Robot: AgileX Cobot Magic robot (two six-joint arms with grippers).
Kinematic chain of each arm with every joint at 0, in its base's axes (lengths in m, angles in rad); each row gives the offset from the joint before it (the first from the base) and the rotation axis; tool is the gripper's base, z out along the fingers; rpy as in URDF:
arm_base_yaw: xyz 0 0 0.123 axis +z
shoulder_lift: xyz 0 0 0 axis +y
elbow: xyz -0.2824 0 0.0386 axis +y
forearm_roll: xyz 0.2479 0 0.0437 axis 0.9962 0 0.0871
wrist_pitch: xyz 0 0 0 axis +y
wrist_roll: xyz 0.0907 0 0.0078 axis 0.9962 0 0.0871
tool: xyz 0 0 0 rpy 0 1.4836 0
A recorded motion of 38 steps. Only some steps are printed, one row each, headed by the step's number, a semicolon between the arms.
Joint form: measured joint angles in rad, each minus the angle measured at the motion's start. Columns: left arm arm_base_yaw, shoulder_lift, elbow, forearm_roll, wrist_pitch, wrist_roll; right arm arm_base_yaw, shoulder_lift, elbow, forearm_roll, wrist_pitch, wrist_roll.
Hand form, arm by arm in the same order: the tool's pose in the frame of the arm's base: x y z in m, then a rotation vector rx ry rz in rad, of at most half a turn. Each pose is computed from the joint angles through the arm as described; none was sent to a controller.
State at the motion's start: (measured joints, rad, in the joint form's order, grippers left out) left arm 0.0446 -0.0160 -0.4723 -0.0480 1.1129 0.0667; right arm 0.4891 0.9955 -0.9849 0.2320 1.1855 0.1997
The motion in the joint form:
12: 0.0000 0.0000 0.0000 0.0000 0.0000 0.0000; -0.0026 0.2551 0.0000 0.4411 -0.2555 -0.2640
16: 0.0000 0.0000 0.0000 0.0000 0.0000 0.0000; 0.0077 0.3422 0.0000 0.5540 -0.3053 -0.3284
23: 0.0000 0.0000 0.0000 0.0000 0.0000 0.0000; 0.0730 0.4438 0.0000 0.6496 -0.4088 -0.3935
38: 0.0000 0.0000 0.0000 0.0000 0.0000 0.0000; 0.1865 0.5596 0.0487 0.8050 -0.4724 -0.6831
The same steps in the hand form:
12: -0.0063 -0.0042 0.2653 0.0267 2.1070 0.0086; 0.1924 0.1533 0.3144 -0.3546 2.6459 0.9822
16: -0.0063 -0.0042 0.2653 0.0267 2.1070 0.0086; 0.2074 0.1690 0.2989 -0.3203 2.6549 1.0753
23: -0.0063 -0.0042 0.2653 0.0267 2.1070 0.0086; 0.2183 0.1958 0.2773 -0.3169 2.6483 1.1254
38: -0.0063 -0.0042 0.2653 0.0267 2.1070 0.0086; 0.2061 0.2310 0.2367 -0.6014 2.6277 1.1577

